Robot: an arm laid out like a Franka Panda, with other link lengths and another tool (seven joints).
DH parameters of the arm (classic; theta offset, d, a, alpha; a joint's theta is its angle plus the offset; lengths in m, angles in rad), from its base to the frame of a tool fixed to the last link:
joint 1: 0 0.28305 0 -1.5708
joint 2: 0 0 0 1.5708
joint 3: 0 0.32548 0.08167 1.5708
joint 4: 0 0 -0.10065 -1.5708
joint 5: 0 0.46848 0 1.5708
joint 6: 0 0 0.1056 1.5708
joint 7: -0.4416 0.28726 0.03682 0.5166
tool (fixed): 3.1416 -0.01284 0 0
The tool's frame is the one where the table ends.
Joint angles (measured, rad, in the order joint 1, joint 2, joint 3, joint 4, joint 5, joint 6, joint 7), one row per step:
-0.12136, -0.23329, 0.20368, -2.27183, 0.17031, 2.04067, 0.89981
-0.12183, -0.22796, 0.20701, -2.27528, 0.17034, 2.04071, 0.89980
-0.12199, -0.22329, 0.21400, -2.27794, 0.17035, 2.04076, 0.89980
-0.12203, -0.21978, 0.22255, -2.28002, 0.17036, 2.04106, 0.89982
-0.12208, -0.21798, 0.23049, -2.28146, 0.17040, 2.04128, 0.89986
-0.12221, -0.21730, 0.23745, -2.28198, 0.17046, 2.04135, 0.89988
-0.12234, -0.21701, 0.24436, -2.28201, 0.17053, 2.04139, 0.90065
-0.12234, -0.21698, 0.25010, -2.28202, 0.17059, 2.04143, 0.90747
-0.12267, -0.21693, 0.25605, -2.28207, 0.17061, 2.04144, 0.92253
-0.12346, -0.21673, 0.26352, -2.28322, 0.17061, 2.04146, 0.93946
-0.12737, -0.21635, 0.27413, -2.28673, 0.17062, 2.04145, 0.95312
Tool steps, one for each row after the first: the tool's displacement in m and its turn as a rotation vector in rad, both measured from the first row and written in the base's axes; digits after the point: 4 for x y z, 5 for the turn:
-0.0019, 0.0015, -0.0053, -0.00035, 0.00878, 0.00260
-0.0037, 0.0052, -0.0098, -0.00157, 0.01620, 0.00912
-0.0052, 0.0099, -0.0133, -0.00322, 0.02169, 0.01726
-0.0064, 0.0143, -0.0154, -0.00487, 0.02491, 0.02479
-0.0071, 0.0181, -0.0163, -0.00635, 0.02622, 0.03136
-0.0077, 0.0219, -0.0167, -0.00783, 0.02676, 0.03716
-0.0083, 0.0249, -0.0169, -0.00921, 0.02760, 0.03593
-0.0091, 0.0276, -0.0172, -0.01084, 0.02934, 0.02640
-0.0105, 0.0307, -0.0183, -0.01301, 0.03250, 0.01597
-0.0128, 0.0336, -0.0209, -0.01609, 0.03795, 0.00861

